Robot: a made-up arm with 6 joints. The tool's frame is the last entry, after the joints. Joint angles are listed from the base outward.
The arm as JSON. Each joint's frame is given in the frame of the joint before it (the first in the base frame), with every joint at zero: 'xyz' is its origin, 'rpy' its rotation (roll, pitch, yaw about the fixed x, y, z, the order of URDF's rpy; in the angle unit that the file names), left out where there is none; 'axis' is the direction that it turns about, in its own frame. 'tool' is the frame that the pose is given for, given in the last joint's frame.
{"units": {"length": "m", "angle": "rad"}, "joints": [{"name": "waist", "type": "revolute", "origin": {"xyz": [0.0, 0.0, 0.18], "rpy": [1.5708, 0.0, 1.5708]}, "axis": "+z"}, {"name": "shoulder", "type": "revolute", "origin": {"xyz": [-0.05, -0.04, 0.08], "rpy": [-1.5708, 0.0, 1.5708]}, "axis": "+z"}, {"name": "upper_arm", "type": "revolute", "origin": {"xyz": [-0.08, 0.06, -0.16], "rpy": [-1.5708, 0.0, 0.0]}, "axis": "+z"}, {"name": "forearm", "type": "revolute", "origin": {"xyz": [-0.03, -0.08, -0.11], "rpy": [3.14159, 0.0, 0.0]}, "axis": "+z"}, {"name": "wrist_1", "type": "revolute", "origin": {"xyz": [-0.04, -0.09, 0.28], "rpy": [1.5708, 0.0, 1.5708]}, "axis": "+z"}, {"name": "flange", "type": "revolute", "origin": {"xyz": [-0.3, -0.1, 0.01], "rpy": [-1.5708, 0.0, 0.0]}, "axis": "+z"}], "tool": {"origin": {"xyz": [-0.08, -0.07, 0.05], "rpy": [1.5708, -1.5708, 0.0]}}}
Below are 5 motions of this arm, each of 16 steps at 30 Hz.
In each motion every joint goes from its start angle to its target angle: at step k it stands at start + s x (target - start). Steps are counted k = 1, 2, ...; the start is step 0. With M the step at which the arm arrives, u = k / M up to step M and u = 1 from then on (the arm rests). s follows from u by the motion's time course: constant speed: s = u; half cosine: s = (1 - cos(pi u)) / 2; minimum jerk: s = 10 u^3 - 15 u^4 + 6 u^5.
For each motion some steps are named. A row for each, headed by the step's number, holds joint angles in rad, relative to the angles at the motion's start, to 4 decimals.
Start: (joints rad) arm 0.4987 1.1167 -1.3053 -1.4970 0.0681 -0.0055
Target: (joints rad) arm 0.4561 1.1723 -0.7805 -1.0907 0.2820 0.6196
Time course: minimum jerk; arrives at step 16
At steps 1, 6, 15, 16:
1: -0.0001 0.0001 0.0012 0.0009 0.0005 0.0014
6: -0.0117 0.0153 0.1444 0.1118 0.0589 0.1720
15: -0.0425 0.0555 0.5236 0.4054 0.2134 0.6237
16: -0.0426 0.0556 0.5248 0.4063 0.2139 0.6251

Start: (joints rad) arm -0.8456 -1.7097 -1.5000 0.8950 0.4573 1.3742
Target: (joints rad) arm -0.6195 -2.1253 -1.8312 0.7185 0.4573 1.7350
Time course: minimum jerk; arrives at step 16
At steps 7, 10, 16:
7: 0.0868 -0.1596 -0.1272 -0.0678 0.0000 0.1386
10: 0.1639 -0.3012 -0.2401 -0.1279 0.0000 0.2615
16: 0.2261 -0.4156 -0.3312 -0.1765 0.0000 0.3608

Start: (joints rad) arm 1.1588 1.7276 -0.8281 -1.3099 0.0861 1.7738
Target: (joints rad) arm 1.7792 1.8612 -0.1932 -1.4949 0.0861 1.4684
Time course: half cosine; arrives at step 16
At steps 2, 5, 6, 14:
2: 0.0236 0.0051 0.0242 -0.0070 0.0000 -0.0116
5: 0.1379 0.0297 0.1411 -0.0411 0.0000 -0.0679
6: 0.1915 0.0412 0.1960 -0.0571 0.0000 -0.0943
14: 0.5968 0.1285 0.6107 -0.1780 0.0000 -0.2938

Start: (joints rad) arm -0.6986 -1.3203 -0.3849 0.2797 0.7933 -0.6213
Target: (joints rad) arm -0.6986 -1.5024 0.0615 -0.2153 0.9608 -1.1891
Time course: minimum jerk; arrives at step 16
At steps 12, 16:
12: 0.0000 -0.1632 0.4002 -0.4438 0.1502 -0.5090
16: 0.0000 -0.1821 0.4464 -0.4950 0.1675 -0.5678

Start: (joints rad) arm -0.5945 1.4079 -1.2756 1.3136 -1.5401 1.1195
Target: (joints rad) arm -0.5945 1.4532 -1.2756 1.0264 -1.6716 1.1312
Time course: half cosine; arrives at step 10
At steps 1, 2, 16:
1: 0.0000 0.0011 0.0000 -0.0070 -0.0032 0.0003
2: 0.0000 0.0043 0.0000 -0.0274 -0.0126 0.0011
16: 0.0000 0.0453 0.0000 -0.2872 -0.1315 0.0117

